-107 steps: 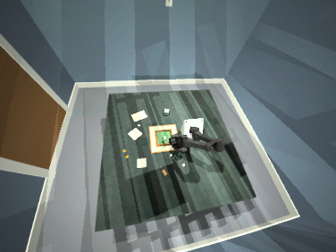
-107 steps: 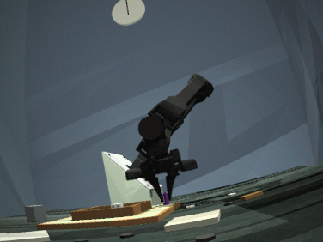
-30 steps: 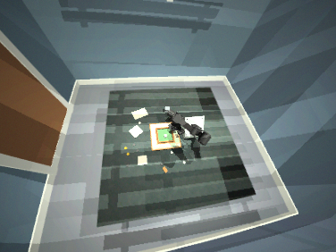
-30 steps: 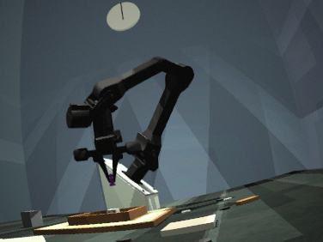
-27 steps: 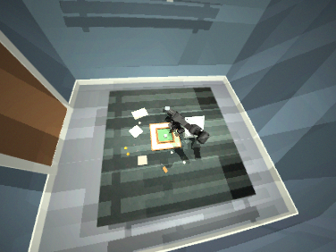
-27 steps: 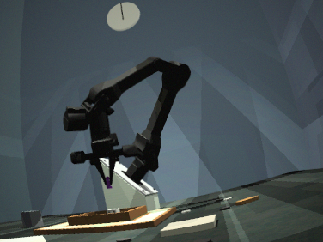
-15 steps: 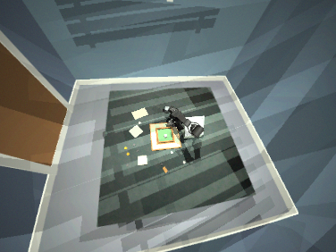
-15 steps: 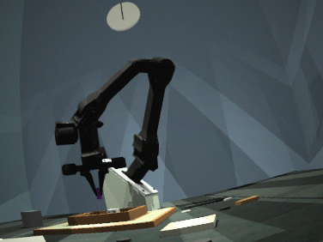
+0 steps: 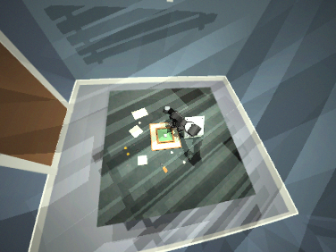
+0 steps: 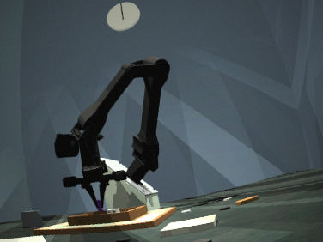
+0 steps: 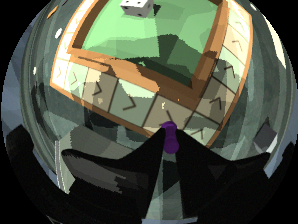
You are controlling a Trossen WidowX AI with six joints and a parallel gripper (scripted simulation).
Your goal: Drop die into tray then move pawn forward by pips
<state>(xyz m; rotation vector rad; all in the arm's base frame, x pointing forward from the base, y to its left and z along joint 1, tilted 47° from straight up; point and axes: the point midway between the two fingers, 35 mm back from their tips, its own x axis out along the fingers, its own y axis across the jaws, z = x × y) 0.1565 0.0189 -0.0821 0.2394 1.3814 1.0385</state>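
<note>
Now: the purple pawn 10 mm above my gripper tip. Also, from my gripper tip: green dice tray 100 mm ahead, 80 mm to the left, 30 mm below; white die 100 mm ahead, 100 mm to the left, 10 mm below.
</note>
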